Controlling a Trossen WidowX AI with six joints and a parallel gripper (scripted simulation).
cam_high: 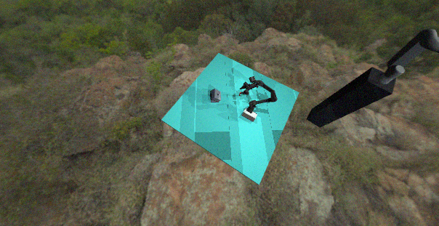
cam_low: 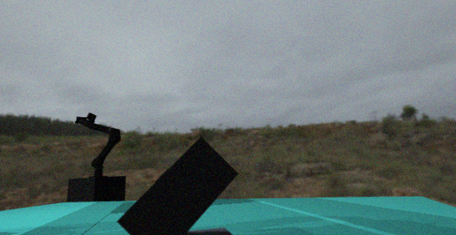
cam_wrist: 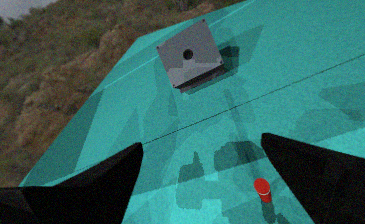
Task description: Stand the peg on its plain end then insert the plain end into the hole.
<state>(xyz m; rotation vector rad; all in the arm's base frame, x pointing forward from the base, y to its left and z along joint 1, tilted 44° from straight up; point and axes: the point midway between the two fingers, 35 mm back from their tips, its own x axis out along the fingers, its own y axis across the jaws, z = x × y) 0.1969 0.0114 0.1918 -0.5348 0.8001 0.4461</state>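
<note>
Right now the red peg is 100 mm below my gripper tip and 40 mm to the right of it. From my gripper tip the other things lie so: dark sloped panel: 220 mm ahead, 180 mm to the left, 90 mm below.
</note>
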